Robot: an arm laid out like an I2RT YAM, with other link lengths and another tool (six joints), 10 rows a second.
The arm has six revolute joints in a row. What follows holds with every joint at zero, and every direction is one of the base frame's. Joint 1 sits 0.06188 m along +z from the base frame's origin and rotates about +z. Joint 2 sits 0.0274 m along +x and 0.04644 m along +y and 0.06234 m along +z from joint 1 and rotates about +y. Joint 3 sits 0.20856 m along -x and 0.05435 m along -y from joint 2 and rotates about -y. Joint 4 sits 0.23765 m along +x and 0.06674 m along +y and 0.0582 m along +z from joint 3 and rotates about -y. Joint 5 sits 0.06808 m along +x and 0.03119 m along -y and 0.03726 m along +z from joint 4 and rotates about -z. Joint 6 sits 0.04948 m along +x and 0.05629 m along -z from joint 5 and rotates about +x. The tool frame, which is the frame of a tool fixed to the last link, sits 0.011 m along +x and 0.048 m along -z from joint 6; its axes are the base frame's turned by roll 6.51, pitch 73 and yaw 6.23 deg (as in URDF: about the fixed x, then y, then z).
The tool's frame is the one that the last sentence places.
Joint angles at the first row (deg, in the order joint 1, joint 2, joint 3, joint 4, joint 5, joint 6):
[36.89, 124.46, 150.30, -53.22, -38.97, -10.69]
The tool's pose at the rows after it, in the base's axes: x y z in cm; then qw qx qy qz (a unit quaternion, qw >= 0):
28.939 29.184 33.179 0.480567 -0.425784 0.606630 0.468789
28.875 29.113 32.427 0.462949 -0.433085 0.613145 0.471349
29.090 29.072 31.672 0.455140 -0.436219 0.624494 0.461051
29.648 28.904 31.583 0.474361 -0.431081 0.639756 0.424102
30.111 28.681 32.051 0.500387 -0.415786 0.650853 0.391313
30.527 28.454 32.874 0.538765 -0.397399 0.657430 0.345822
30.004 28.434 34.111 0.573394 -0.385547 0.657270 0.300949
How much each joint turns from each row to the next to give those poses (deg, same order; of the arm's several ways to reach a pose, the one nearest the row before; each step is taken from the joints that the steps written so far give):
[0.06, -0.37, -1.40, -1.86, -2.13, -2.27]
[-0.04, 0.83, 0.06, -2.02, -0.93, -1.33]
[0.00, 1.12, 0.43, -1.49, 1.07, -1.00]
[0.06, 0.75, 1.31, -0.28, 5.15, -0.18]
[-0.06, -0.10, 0.87, 0.92, 4.97, 1.17]
[0.30, -0.98, 0.03, 1.97, 6.92, 0.89]
[1.49, -1.80, -0.11, 1.02, 7.36, 0.14]

